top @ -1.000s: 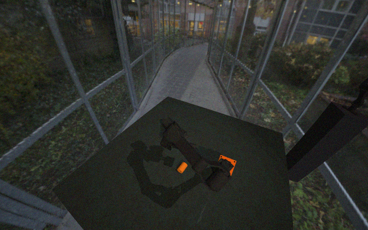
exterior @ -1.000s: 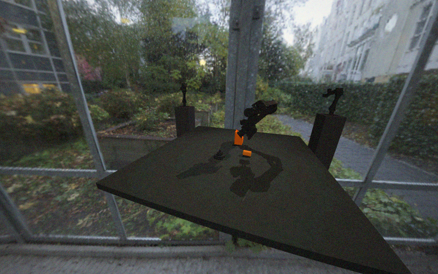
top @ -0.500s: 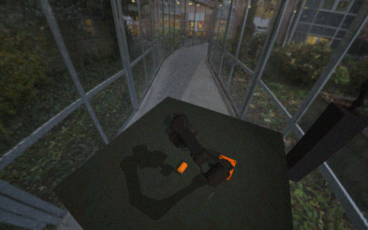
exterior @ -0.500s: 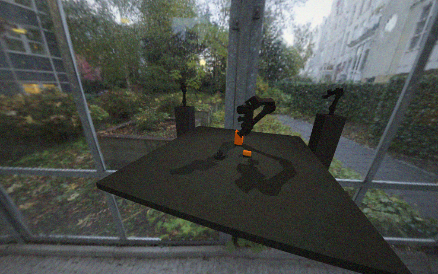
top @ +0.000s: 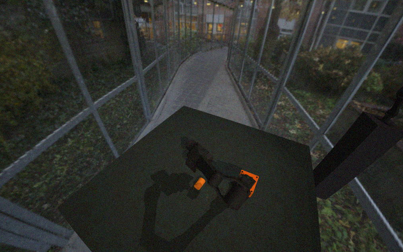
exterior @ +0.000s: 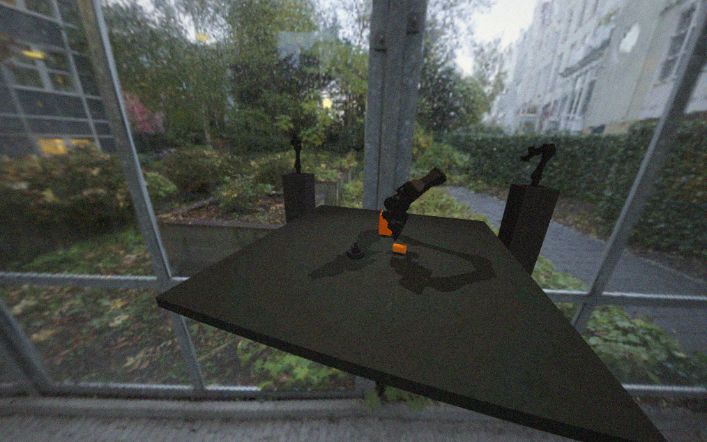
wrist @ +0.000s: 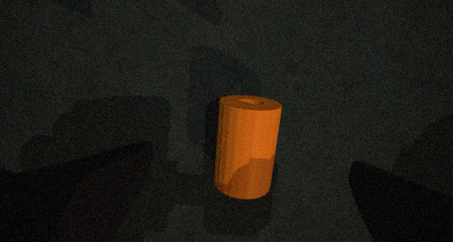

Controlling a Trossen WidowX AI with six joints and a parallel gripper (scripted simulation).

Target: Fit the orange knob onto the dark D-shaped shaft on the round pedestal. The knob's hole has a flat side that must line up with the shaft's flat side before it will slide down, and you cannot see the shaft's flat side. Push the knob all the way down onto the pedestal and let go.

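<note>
Right now my gripper tip is 20 mm to the right of the orange knob and 60 mm above it. The rest, counted from my gripper tip: dark shaft 70 mm ahead, 190 mm to the right, 50 mm below.
</note>
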